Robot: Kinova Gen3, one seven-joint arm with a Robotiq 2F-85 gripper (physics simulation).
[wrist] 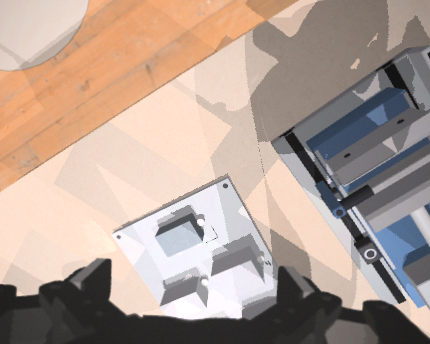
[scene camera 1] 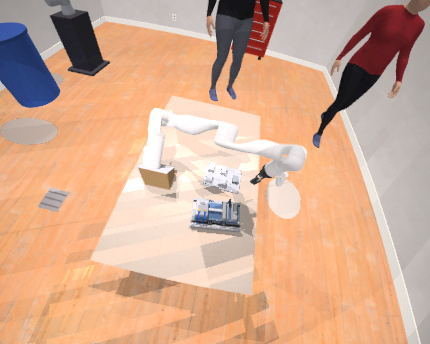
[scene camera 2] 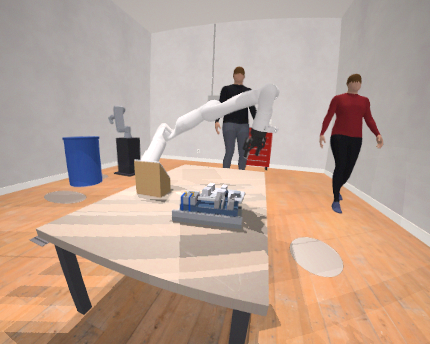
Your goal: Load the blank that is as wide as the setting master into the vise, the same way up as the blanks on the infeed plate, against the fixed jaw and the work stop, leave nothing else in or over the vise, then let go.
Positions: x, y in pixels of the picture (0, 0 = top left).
Scene:
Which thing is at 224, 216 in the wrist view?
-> An infeed plate.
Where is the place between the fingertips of my gripper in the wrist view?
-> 194, 280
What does my gripper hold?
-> Nothing.

